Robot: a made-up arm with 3 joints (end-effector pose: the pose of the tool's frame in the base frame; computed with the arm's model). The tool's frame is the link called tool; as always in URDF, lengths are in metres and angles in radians.
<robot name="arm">
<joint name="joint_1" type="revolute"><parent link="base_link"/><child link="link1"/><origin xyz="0 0 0.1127" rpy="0 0 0"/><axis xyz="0 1 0"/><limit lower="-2.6" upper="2.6"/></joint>
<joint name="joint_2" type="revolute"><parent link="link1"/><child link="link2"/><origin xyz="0.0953 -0.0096 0.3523" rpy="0 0 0"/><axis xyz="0 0 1"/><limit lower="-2.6" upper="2.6"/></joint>
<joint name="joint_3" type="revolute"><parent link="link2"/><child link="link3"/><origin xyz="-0.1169 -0.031 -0.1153" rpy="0 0 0"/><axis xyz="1 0 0"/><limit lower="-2.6" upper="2.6"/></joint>
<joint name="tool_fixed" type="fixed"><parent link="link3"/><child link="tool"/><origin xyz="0.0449 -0.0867 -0.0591" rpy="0 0 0"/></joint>
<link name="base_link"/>
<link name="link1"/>
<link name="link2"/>
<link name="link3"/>
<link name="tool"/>
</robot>
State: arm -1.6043 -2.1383 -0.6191
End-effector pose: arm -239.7 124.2 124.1 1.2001 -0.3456 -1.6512
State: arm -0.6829 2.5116 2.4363
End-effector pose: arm -56.9 -111.3 357.5 0.4150 2.0367 1.0293
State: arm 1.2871 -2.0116 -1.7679
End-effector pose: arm 337.3 86.2 147.6 1.9065 -2.1216 0.5259
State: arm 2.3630 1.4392 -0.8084
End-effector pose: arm 26.4 -98.5 -224.9 1.0833 1.3079 1.2168
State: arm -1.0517 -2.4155 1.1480
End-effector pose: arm -46.3 47.7 301.2 1.7583 -1.8458 -1.8253
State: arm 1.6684 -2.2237 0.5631
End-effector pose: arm 132.2 91.8 18.1 -1.3605 0.3624 -1.6409
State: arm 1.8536 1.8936 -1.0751
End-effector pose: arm 208.0 -38.5 -193.4 0.8640 0.3473 1.5042
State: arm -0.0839 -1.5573 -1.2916
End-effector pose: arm -42.8 60.9 414.2 -0.9433 0.9292 -1.3487
